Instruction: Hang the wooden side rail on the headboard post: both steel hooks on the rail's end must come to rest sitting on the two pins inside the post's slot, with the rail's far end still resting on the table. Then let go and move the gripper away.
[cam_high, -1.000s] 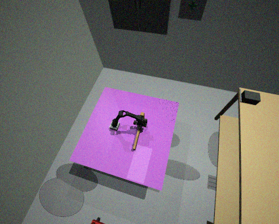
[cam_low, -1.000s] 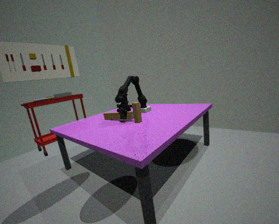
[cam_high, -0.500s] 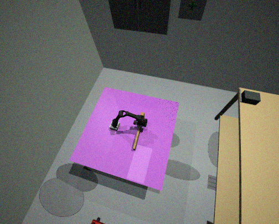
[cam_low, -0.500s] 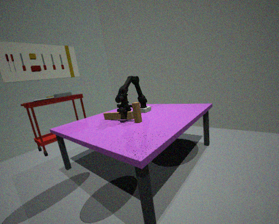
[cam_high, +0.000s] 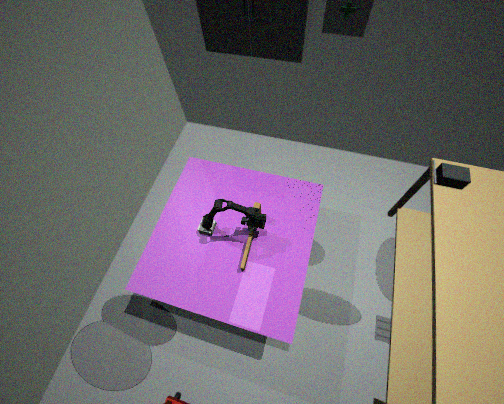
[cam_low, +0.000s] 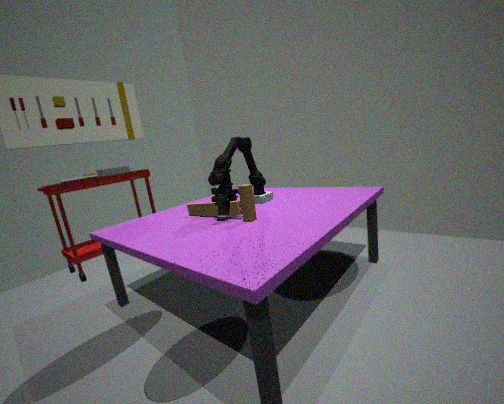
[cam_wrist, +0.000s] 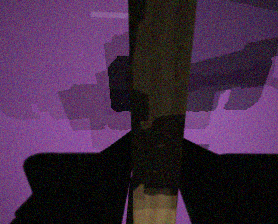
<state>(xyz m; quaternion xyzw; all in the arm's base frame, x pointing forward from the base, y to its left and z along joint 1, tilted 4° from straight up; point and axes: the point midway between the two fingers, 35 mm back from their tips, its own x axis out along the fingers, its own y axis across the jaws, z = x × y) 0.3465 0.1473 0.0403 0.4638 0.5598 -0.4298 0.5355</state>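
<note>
My gripper tip is 130 mm to the right of the wooden headboard post, 40 mm below it and 20 mm past it.
</note>
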